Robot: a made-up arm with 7 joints.
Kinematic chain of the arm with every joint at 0, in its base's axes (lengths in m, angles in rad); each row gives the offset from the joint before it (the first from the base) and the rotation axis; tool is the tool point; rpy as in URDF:
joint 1: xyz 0 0 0.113 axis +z
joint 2: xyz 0 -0.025 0.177 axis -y
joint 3: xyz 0 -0.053 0.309 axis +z
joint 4: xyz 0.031 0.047 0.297 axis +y
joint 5: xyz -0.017 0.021 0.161 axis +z
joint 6: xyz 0 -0.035 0.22 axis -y
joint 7: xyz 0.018 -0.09 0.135 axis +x
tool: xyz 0 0 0 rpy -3.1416 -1.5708 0
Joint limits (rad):
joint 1: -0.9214..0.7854
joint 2: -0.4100..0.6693
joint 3: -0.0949..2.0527
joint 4: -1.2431..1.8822
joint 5: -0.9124..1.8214
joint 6: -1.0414..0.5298
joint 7: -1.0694..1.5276
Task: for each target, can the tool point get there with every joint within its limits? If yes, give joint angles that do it. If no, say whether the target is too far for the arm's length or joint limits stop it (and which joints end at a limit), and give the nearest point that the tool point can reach.
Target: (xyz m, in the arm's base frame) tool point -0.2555 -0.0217 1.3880
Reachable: yes | joints -0.4792 0.2134 1.1300 -0.2213 0.4143 0.0881 0.2628
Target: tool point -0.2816 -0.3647 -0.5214
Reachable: no: joint limits stop it (at a limit: joint 1, joint 2, joint 3, joint 4, joint 6) | nearest point -0.4930 -0.2122 0.3553 | short by 0.915 m
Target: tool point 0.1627 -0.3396 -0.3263
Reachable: no: joint limits stop it (at a limit: joint 1, joint 2, joint 3, joint 4) | nearest point 0.2789 -0.4559 0.4123 | short by 0.757 m
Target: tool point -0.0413 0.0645 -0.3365
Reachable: no: joint limits stop it (at a limit: joint 2, joint 3, joint 4, joint 6) | nearest point -0.2597 0.4056 0.3681 | short by 0.813 m
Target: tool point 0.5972 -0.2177 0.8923
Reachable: yes | joints -0.6410 -0.2416 0.5768 1.1239 0.3244 -0.4866 0.6552
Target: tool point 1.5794 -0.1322 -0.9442
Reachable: no: too far | nearest point 0.5947 -0.0498 0.4108 | short by 1.677 m
